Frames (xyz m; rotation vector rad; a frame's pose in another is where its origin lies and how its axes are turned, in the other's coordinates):
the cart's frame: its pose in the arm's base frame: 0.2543 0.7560 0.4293 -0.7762 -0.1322 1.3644
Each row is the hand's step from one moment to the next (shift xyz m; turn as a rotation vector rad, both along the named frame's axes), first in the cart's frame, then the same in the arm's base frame.
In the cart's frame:
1: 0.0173 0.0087 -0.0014 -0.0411 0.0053 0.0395
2: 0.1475 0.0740 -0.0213 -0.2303 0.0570 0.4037
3: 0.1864 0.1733 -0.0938 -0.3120 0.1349 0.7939
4: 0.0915 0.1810 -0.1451 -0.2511 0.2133 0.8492
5: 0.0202 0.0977 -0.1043 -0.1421 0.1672 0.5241
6: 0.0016 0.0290 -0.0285 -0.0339 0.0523 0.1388
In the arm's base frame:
1: -0.0023 0.0151 -0.0119 -0.0345 -0.0207 0.0408
2: -0.0148 0.1251 -0.1087 -0.3091 -0.0394 0.3495
3: -0.0502 0.1303 -0.2326 -0.5929 0.0504 0.6259
4: -0.0530 0.0226 -0.2426 -0.6713 0.1291 0.6020
5: -0.0223 -0.0252 -0.1404 -0.4405 0.0914 0.3470
6: -0.0089 -0.0104 -0.0383 -0.1224 0.0276 0.0861

